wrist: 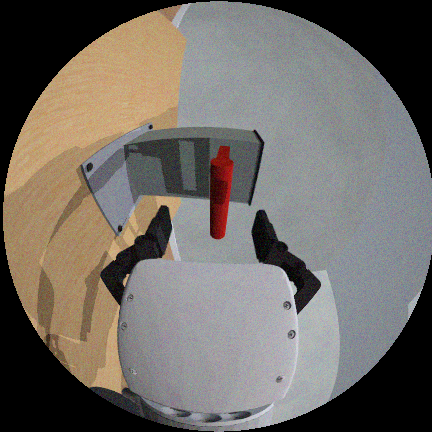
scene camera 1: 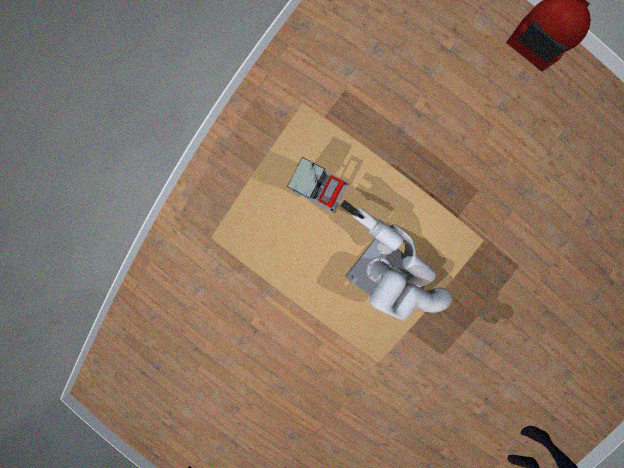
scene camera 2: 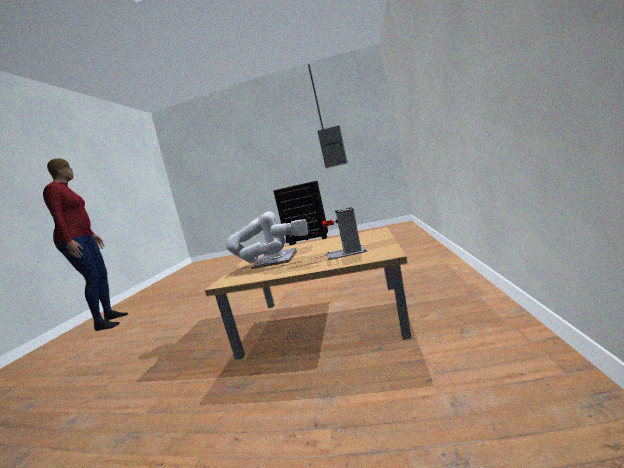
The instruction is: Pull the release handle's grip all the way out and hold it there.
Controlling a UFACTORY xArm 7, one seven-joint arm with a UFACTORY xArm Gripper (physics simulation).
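Note:
The release handle's red grip (scene camera 1: 337, 194) (scene camera 2: 327, 223) (wrist: 218, 200) sticks out from a grey upright housing (scene camera 1: 306, 177) (scene camera 2: 348, 231) (wrist: 195, 165) on a base plate (scene camera 2: 334, 255) (wrist: 106, 187). From above the handle looks like a red rectangular frame. In the wrist view the grip is a red bar seen lengthwise. My gripper (scene camera 1: 344, 204) (wrist: 211, 218) is open, with one black finger on each side of the bar in the wrist view and a visible gap on both sides. From above, the fingertips are close to the outer bar. In the second scene view the fingers are hard to make out against a black object.
The housing stands on the wooden table (scene camera 1: 272, 241) (scene camera 2: 302, 274) (wrist: 100, 75), beside the arm's base plate (scene camera 1: 360, 269) (scene camera 2: 277, 258). A black slatted object (scene camera 2: 301, 207) stands behind the table. A dark box (scene camera 2: 332, 147) hangs from a rod. A person (scene camera 2: 70, 216) stands at the left.

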